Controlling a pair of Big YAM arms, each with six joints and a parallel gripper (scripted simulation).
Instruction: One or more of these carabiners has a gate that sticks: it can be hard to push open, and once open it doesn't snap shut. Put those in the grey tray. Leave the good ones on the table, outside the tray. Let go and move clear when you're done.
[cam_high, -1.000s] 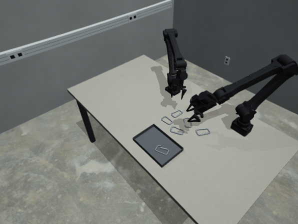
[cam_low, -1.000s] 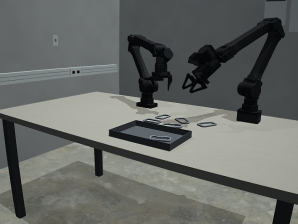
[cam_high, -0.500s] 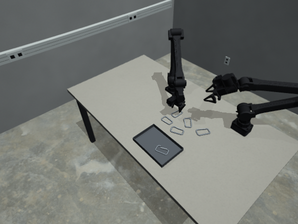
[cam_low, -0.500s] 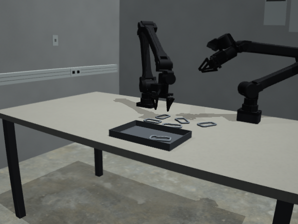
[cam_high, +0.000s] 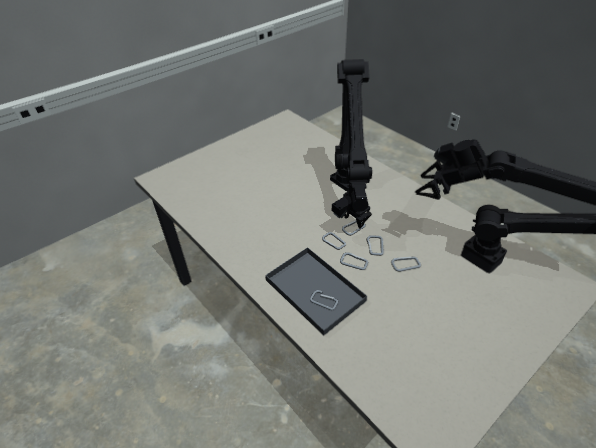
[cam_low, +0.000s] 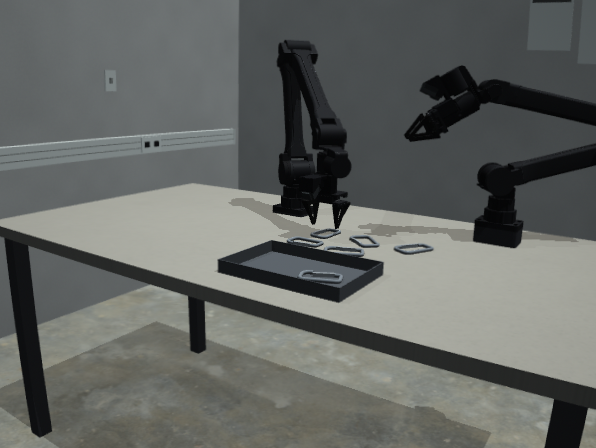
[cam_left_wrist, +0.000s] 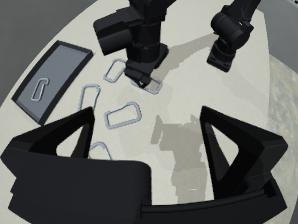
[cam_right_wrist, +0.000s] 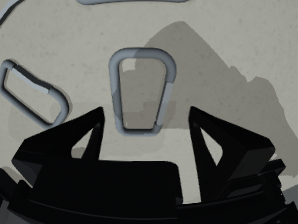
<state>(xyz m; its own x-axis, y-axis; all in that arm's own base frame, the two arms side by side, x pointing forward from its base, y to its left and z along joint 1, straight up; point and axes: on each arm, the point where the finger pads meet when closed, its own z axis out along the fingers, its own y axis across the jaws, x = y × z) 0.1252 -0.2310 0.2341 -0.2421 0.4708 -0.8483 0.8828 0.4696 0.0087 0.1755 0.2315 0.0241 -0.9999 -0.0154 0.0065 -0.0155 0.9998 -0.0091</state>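
Right now the grey tray is 33 cm ahead of my right hand, 11 cm to the left of it and 2 cm below it.
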